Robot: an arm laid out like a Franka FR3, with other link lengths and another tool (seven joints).
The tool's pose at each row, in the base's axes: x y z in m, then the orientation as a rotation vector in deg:
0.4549 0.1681 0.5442 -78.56 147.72 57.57
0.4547 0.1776 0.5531 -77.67 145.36 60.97
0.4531 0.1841 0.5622 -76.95 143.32 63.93
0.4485 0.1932 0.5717 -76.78 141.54 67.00
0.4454 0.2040 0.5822 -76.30 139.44 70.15
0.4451 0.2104 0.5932 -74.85 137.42 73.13
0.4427 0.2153 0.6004 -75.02 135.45 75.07
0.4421 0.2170 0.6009 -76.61 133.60 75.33
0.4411 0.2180 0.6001 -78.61 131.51 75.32
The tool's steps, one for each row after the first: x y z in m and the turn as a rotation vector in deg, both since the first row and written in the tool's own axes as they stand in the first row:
-0.0097 0.0085 -0.0016 -1.80 -2.21 -0.53
-0.0165 0.0170 -0.0047 -3.45 -4.04 -0.98
-0.0235 0.0290 -0.0059 -5.35 -5.32 -1.47
-0.0329 0.0411 -0.0072 -7.26 -6.94 -1.98
-0.0410 0.0496 -0.0122 -8.93 -9.03 -2.05
-0.0455 0.0570 -0.0145 -10.20 -10.16 -2.91
-0.0465 0.0584 -0.0138 -10.54 -10.46 -4.55
-0.0464 0.0592 -0.0124 -10.77 -10.68 -6.53

